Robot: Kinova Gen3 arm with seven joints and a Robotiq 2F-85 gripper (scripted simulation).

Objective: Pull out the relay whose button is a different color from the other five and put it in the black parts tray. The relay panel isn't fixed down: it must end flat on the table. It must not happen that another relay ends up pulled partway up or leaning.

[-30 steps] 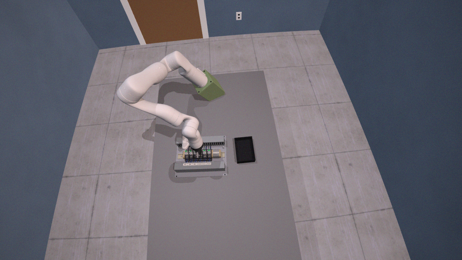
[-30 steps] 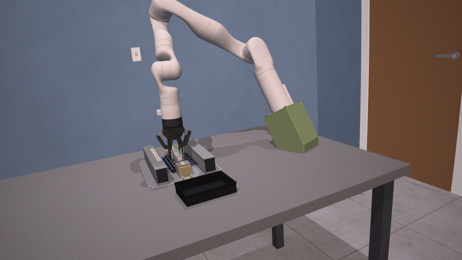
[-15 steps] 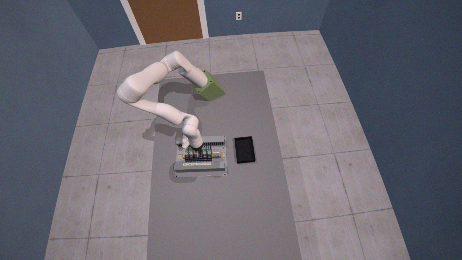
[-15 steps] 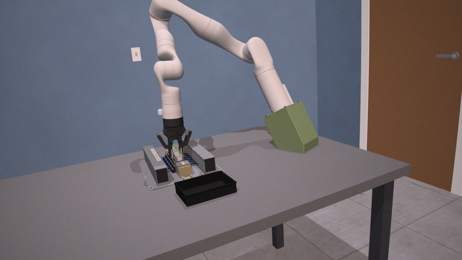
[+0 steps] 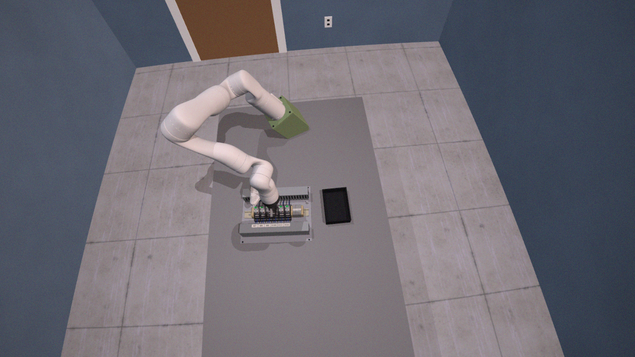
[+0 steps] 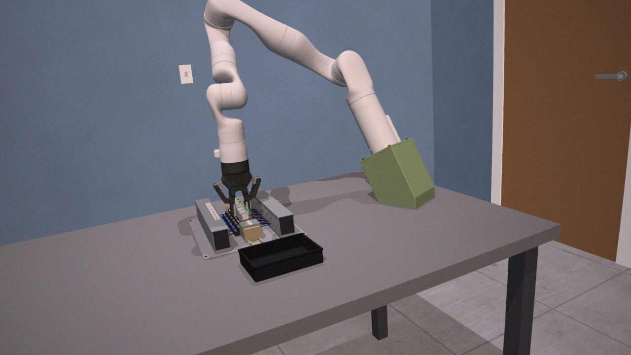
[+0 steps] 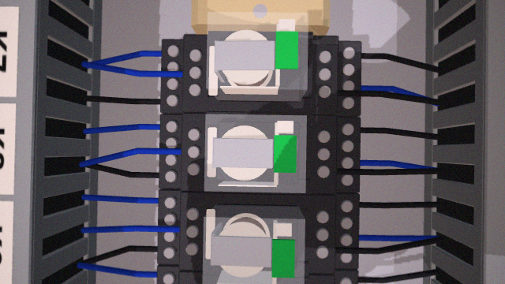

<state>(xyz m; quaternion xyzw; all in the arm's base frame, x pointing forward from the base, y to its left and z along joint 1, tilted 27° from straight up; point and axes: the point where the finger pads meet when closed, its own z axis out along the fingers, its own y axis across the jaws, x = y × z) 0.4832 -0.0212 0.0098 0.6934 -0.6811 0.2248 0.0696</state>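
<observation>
Right now the relay is 10 mm below my hand. The rest, counted from my hand: black parts tray: 280 mm to the left, 40 mm below, 10 mm behind; then relay panel: 20 mm below.
</observation>
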